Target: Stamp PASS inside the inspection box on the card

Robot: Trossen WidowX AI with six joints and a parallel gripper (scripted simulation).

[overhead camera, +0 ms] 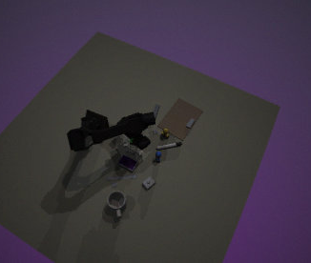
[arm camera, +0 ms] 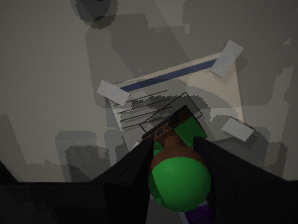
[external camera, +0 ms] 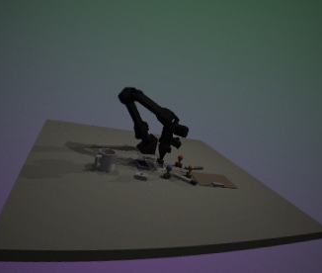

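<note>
Right now the card is 4 cm below my gripper tip, 1 cm to the left of it and 1 cm ahead of it. The rest, counted from my gripper tip: purple ink pad (10 cm to the right, 3 cm below, 3 cm ahead); then red-knobbed stamp (12 cm to the left, 2 cm below, 2 cm behind); then blue-knobbed stamp (15 cm ahead, 2 cm below).
</note>
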